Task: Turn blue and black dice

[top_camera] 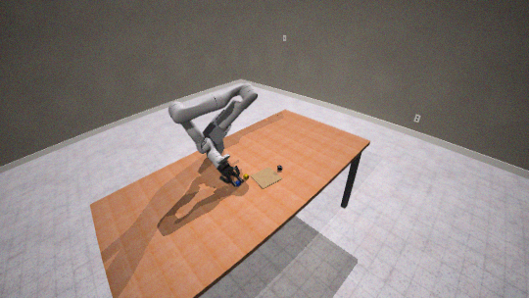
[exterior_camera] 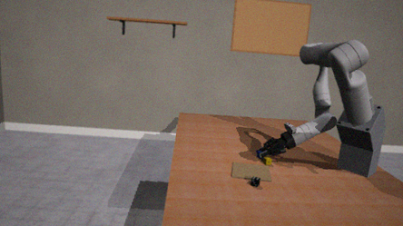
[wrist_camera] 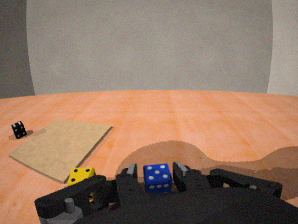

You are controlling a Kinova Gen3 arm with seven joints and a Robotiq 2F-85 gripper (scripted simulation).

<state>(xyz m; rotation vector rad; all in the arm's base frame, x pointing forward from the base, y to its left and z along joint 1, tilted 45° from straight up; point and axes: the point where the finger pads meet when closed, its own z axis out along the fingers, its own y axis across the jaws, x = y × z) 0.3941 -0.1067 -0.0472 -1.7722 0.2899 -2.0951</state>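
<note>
My hand is 1 cm above the blue die. From my hand the other things lie so: yellow die: 1 cm behind, 7 cm to the left, 1 cm below; tan mat: 6 cm ahead, 17 cm to the left, 2 cm below; black die: 6 cm ahead, 28 cm to the left, 1 cm below.
</note>
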